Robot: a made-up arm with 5 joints.
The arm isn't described. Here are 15 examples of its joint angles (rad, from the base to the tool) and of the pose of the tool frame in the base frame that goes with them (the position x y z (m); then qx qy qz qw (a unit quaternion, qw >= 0)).
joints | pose
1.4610 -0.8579 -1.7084 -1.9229 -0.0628 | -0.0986 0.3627 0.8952 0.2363 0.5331 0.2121 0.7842
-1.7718 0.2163 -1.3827 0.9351 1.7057 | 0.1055 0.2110 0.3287 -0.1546 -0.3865 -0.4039 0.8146
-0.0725 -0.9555 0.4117 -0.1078 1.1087 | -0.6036 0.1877 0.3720 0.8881 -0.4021 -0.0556 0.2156
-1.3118 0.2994 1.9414 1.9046 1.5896 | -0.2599 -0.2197 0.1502 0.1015 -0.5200 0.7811 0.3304
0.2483 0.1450 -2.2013 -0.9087 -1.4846 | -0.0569 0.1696 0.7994 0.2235 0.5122 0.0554 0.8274
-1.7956 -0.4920 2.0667 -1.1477 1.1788 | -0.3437 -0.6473 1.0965 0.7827 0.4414 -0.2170 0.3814
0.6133 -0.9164 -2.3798 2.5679 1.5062 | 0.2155 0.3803 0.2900 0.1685 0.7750 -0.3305 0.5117
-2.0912 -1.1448 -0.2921 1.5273 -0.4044 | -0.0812 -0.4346 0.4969 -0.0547 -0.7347 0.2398 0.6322
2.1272 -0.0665 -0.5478 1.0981 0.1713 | 0.0015 -0.4009 0.6738 -0.4047 -0.5172 0.5723 0.4912
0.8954 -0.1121 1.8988 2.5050 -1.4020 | -0.6734 0.4878 0.5871 -0.7811 0.1706 0.0402 0.5992
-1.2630 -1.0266 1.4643 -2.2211 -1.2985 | -0.3144 -0.7889 0.4610 0.1166 -0.3985 0.7300 0.5428
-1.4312 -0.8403 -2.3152 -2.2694 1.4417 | 0.2751 -0.3407 0.6572 -0.0844 0.7282 -0.6156 0.2891
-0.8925 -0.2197 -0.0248 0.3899 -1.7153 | -0.3826 -0.1018 0.6728 -0.5838 -0.0309 0.5643 0.5829
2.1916 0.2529 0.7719 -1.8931 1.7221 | -0.6447 0.0272 0.7620 0.5085 -0.2185 0.1227 0.8238
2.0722 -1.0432 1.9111 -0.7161 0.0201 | -0.2529 0.7771 0.4004 -0.3032 -0.4859 -0.5029 0.6474
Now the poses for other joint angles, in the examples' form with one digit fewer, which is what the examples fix.
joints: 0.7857 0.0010 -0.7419 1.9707 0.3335
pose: 0.011 0.143 1.161 0.683 0.154 -0.627 0.342
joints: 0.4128 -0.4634 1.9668 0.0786 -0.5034
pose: -0.361 -0.068 0.002 -0.731 -0.598 -0.176 0.278
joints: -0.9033 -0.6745 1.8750 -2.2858 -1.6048
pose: -0.356 -0.442 0.080 0.575 -0.484 0.561 0.346
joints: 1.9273 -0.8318 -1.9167 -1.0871 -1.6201
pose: -0.119 0.367 0.991 0.516 0.364 0.020 0.775
